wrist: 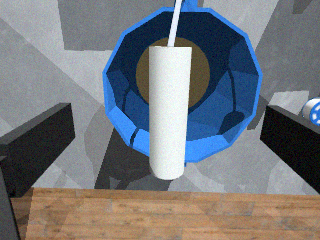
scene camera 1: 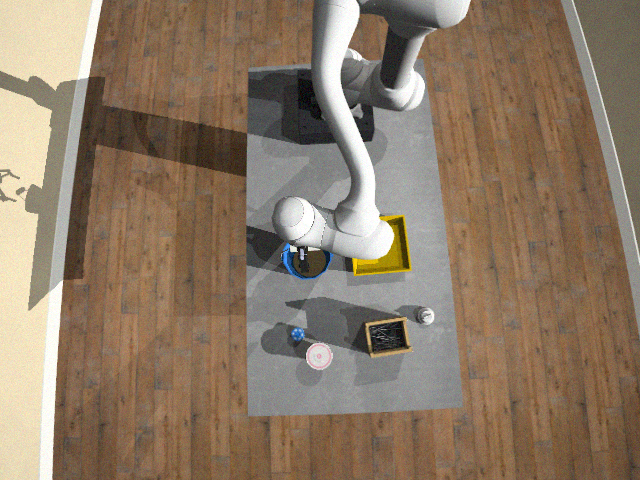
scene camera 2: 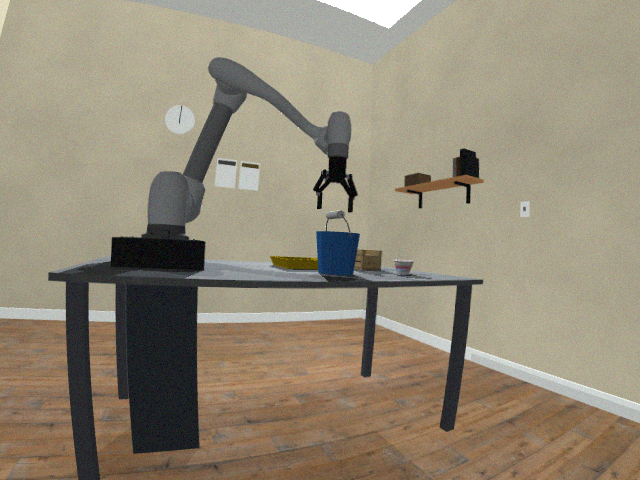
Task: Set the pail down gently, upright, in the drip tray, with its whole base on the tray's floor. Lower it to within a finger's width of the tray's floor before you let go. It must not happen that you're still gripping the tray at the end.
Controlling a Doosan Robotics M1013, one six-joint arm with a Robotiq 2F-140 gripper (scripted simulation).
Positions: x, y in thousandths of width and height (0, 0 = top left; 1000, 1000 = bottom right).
Scene:
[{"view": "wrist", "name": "my gripper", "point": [527, 506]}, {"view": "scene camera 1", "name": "yellow drip tray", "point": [621, 541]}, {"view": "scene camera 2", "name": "my gripper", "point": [524, 439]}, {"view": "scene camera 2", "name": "blue pail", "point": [526, 524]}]

